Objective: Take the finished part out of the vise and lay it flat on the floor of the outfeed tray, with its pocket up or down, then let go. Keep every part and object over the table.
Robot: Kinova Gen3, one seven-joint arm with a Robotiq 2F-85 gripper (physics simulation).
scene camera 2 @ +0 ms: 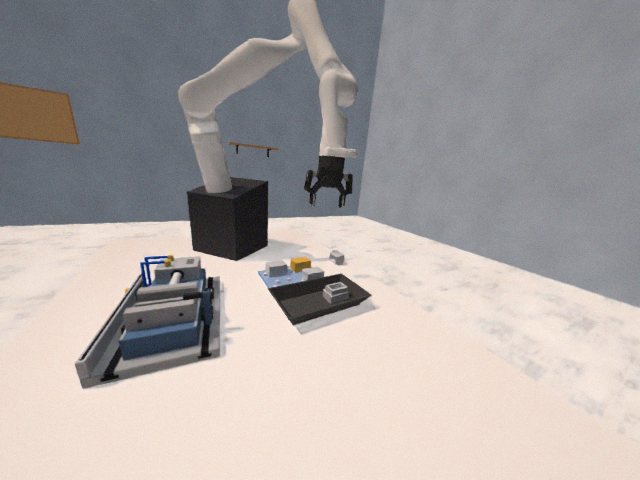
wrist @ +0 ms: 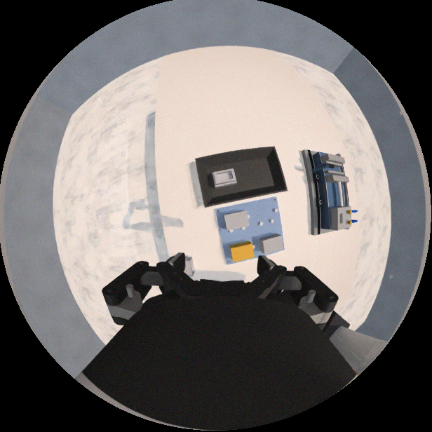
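Scene camera 2: my gripper visible. Wrist view: gripper visible too. Gripper, same spot: [scene camera 2: 341,184] and [wrist: 169,275].
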